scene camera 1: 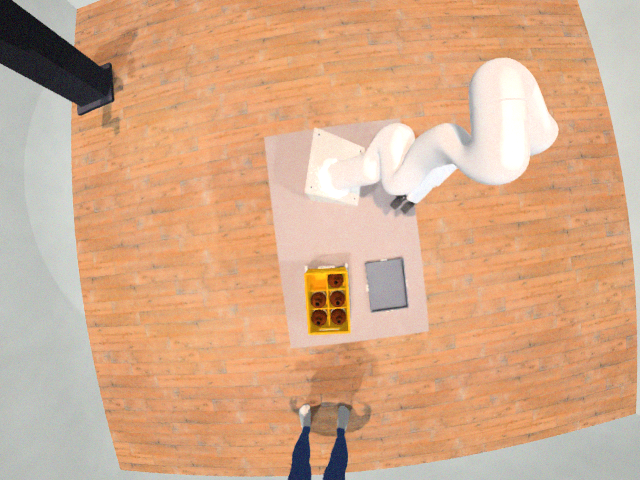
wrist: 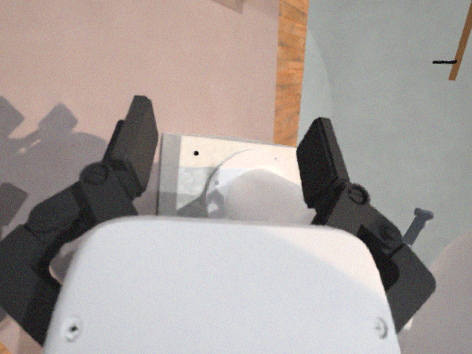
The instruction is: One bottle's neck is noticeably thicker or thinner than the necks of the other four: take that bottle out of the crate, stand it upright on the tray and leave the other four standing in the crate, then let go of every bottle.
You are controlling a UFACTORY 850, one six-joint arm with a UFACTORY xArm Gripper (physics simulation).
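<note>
A yellow crate [scene camera 1: 329, 331] stands on the pinkish table in the scene view. Brown bottles stand upright in it: one at the top right [scene camera 1: 335, 280], two in the middle row [scene camera 1: 317, 299] [scene camera 1: 337, 298], two in the bottom row [scene camera 1: 318, 317] [scene camera 1: 338, 316]. The top left compartment is empty. The necks are too small to compare. A grey tray [scene camera 1: 386, 285] lies right of the crate with nothing on it. My gripper [scene camera 1: 402, 204] [wrist: 232, 125] is open and empty, well above the crate in the picture, near the arm's base. Crate, bottles and tray do not show in the wrist view.
The arm's white base plate [scene camera 1: 316, 149] [wrist: 187, 145] stands on the upper part of the pinkish table top [scene camera 1: 341, 232] [wrist: 210, 60]. A person's legs [scene camera 1: 301, 454] show below the table's lower edge. A black post [scene camera 1: 77, 77] stands at the upper left.
</note>
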